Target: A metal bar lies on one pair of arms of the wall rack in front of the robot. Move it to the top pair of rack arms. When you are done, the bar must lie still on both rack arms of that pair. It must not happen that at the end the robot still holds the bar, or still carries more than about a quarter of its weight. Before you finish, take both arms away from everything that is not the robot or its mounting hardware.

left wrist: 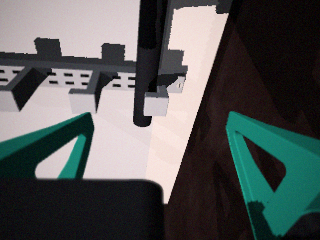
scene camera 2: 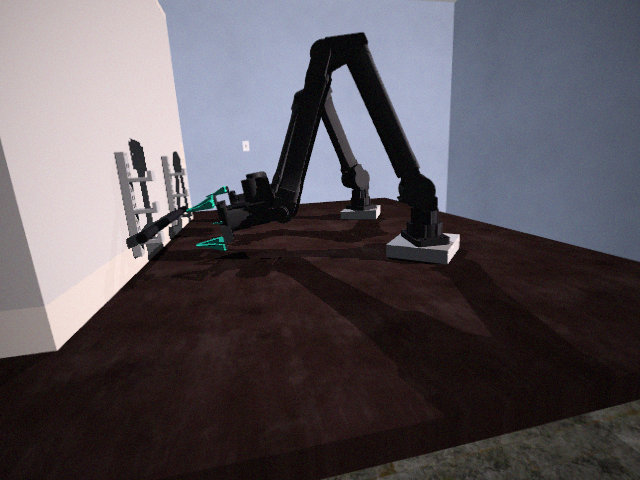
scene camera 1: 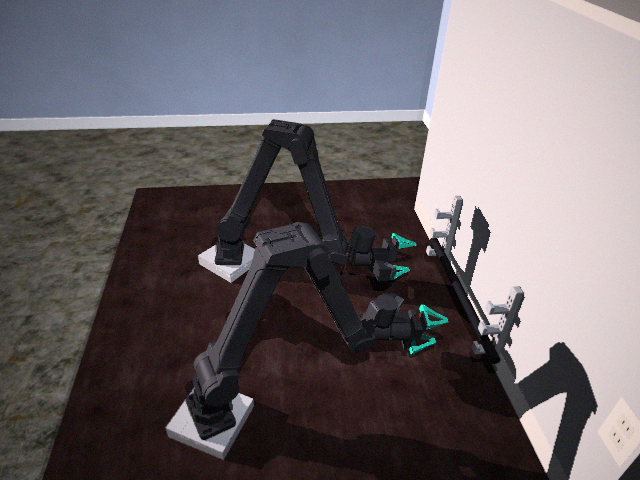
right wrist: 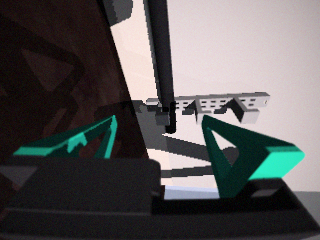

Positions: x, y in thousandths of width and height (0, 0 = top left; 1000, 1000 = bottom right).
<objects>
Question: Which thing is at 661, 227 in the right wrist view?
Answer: A white wall.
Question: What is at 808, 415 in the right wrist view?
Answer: A rack upright.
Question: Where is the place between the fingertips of my right gripper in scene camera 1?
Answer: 690, 689
</objects>
